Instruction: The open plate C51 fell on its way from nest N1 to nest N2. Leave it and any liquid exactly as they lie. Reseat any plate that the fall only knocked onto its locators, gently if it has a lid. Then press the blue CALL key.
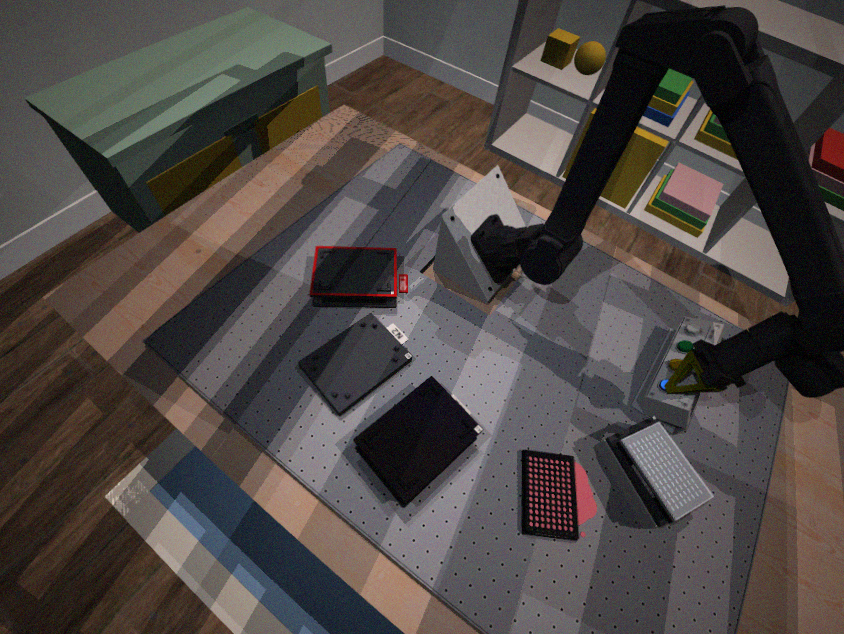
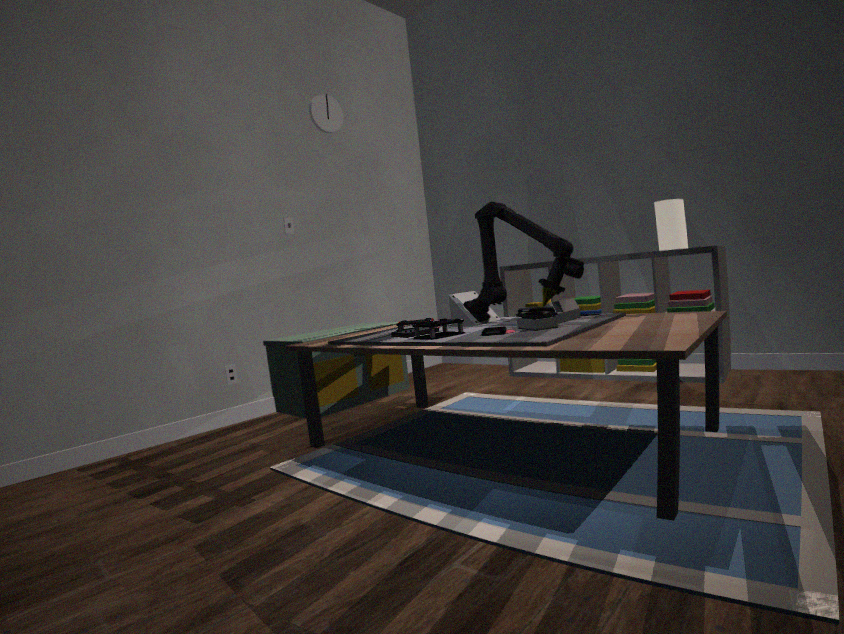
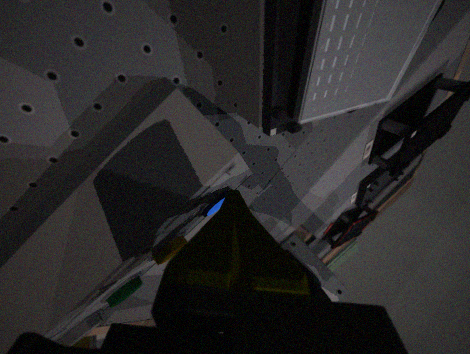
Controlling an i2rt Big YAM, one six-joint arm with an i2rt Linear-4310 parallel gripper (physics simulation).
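Places are measured from the arm's base along level axes (x ahead, y left, z up), in metres.
Where they show: gripper, between the fingertips: (image 1: 666,389) (image 2: 543,306) (image 3: 232,196); arm's base, origin of its link: (image 1: 493,249) (image 2: 476,311).
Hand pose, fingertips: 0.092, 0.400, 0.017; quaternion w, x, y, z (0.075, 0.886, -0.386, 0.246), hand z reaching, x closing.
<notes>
Things, the pixels of their top centre, and the offset from my fingertips, as dx, dy, dz. "pt": a spot on its surface instead.
- blue CALL key, centre of its top: (image 3: 219,209) (image 1: 671,384) -0.013, +0.003, +0.003
- black plate, centre of its top: (image 1: 550,492) (image 3: 400,42) (image 2: 494,329) +0.251, -0.081, -0.054
- pink spill, a spot on its surface: (image 1: 586,496) pt +0.217, -0.026, -0.068
- pale grey plate, centre of its top: (image 1: 670,466) (image 2: 535,304) +0.135, +0.038, +0.019
- Nest N2, centre of its top: (image 1: 355,356) (image 3: 389,182) (image 2: 414,327) +0.262, -0.469, -0.040
- key box, centre of its top: (image 3: 119,293) (image 1: 699,358) (image 2: 558,300) -0.086, +0.028, +0.015
- green key, centre of its top: (image 3: 124,302) (image 1: 689,344) -0.113, +0.007, +0.006
- yellow key, centre of its top: (image 3: 172,259) (image 1: 680,363) -0.063, +0.004, +0.006
My gripper (image 1: 667,390) (image 2: 545,304) (image 3: 232,196) is shut and empty, its yellow fingertips right at the blue CALL key (image 1: 662,384) (image 3: 215,207). The key shows bright blue; contact is hard to tell. Open plate C51, a black plate (image 1: 549,494) with pink wells, lies on the mat in front of the consoles, with a pink spill (image 1: 586,496) at its right side. A pale grey plate (image 1: 666,470) (image 3: 357,55) rests on a raised dark nest beside the key box; whether it is fully seated is unclear. Nest N2 (image 1: 354,368) carries no plate.
The key box (image 1: 665,407) also has a green key (image 1: 685,346) (image 3: 125,291) and a yellow key (image 3: 169,249). A raised black stand (image 1: 417,440) and a red-edged stand (image 1: 353,271) flank N2. A sloped white panel (image 1: 481,204) stands by the arm's base.
</notes>
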